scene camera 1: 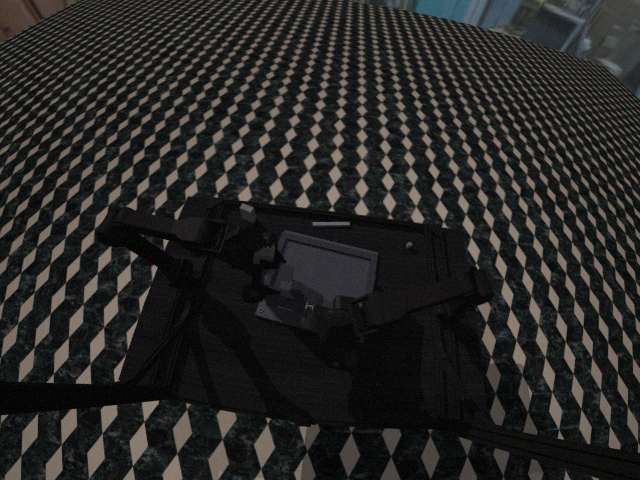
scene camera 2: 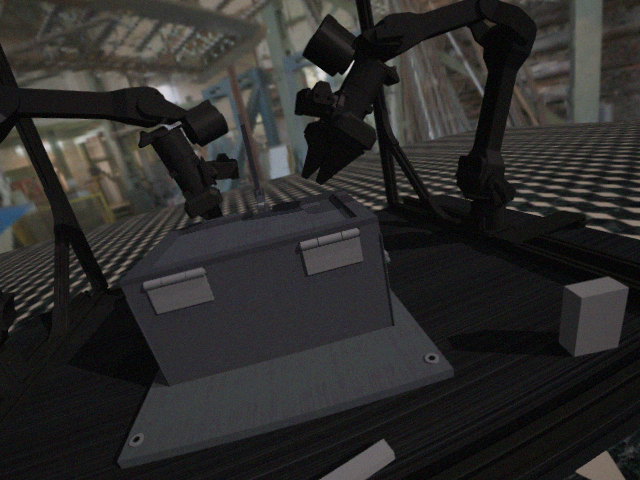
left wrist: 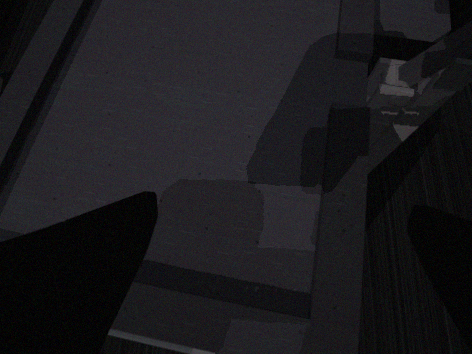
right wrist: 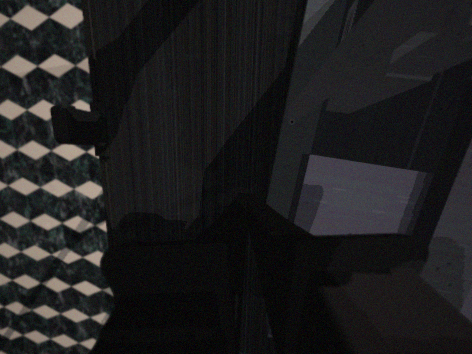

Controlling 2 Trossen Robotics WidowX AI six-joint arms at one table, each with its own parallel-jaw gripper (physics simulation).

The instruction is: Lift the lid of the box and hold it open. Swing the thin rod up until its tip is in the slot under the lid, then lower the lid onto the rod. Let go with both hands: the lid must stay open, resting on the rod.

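Seen in the pictures: left gripper, fingertip midpoint: (scene camera 1: 282,277) (scene camera 2: 310,180) (left wrist: 281,210); right gripper, fingertip midpoint: (scene camera 1: 334,339) (right wrist: 245,199); left arm's base, origin of the base link: (scene camera 1: 188,283) (scene camera 2: 488,227); right arm's base, origin of the base link: (scene camera 1: 442,313) (scene camera 2: 6,386).
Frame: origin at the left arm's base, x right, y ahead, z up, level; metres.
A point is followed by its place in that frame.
The grey box (scene camera 2: 270,305) @[x -0.146, y 0.472, z 0.072 m] stands on its grey baseplate (scene camera 2: 294,395) @[x -0.218, y 0.476, z -0.007 m], its two hinges facing scene camera 2. Its lid (scene camera 2: 270,223) @[x -0.036, y 0.437, z 0.144 m] (scene camera 1: 337,271) @[x -0.057, y 0.507, z 0.144 m] (right wrist: 361,197) @[x 0.086, y 0.503, z 0.145 m] (left wrist: 182,105) @[x -0.051, y 0.422, z 0.144 m] lies on top; a dark gap shows along its far edge, and I cannot tell how far it is raised. My right gripper (scene camera 2: 205,210) (scene camera 1: 330,314) is shut and empty, its tips down at the lid's far edge. My left gripper (scene camera 2: 314,177) @[x 0.000, y 0.354, z 0.186 m] is open and empty, hanging above the lid's other end. A thin rod (scene camera 2: 253,171) @[x 0.089, y 0.433, z 0.214 m] stands up behind the lid's far edge.
A small white bar (scene camera 1: 330,224) @[x -0.322, y 0.480, z -0.009 m] (scene camera 2: 361,462) @[x -0.319, y 0.438, z -0.009 m] lies on the dark table beside the baseplate. A black tripod stand (scene camera 2: 390,152) @[x 0.340, y 0.024, z 0.153 m] rises behind the box, near my left arm's base (scene camera 2: 485,186) @[x -0.034, y 0.037, z 0.101 m]. Checkered floor surrounds the table.
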